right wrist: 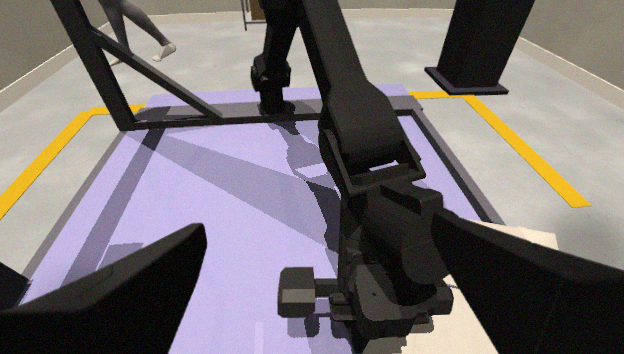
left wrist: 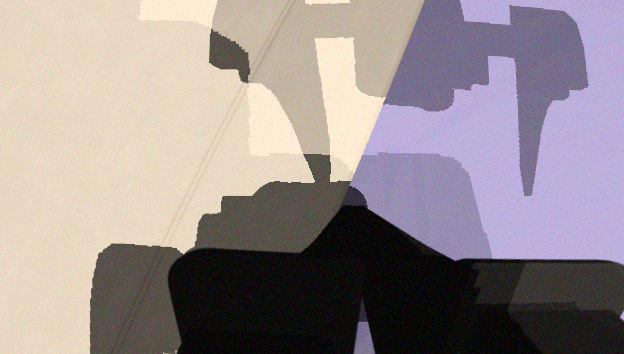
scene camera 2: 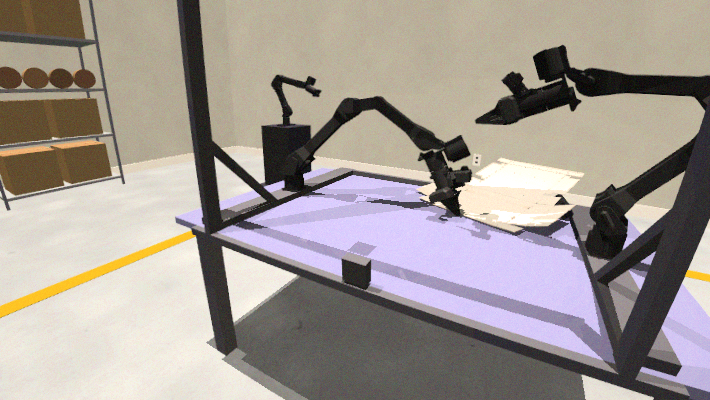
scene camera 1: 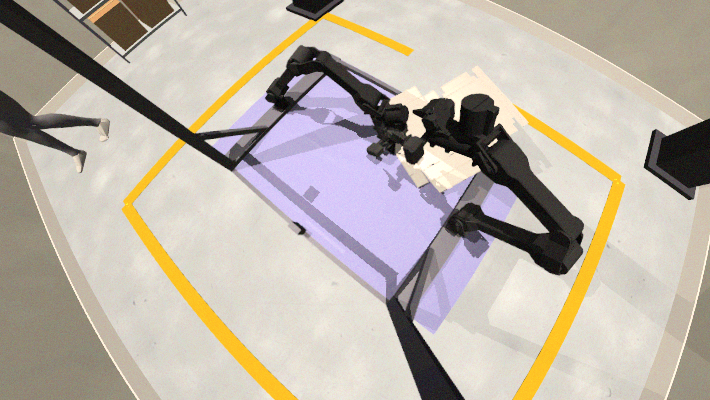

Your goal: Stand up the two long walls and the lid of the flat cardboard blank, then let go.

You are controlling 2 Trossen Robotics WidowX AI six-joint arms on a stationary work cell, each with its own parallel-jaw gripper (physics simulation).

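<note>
The flat cream cardboard blank lies on the purple table at its far right side. All its panels look flat. My left gripper is shut and empty. It points down with its tips at the blank's near-left edge, where cardboard meets table. My right gripper is open and empty. It hangs high above the blank and looks along the table at my left arm.
A black frame with posts and braces borders the table. A small dark block sits on the table's front edge. A third arm on a black pedestal stands behind the table.
</note>
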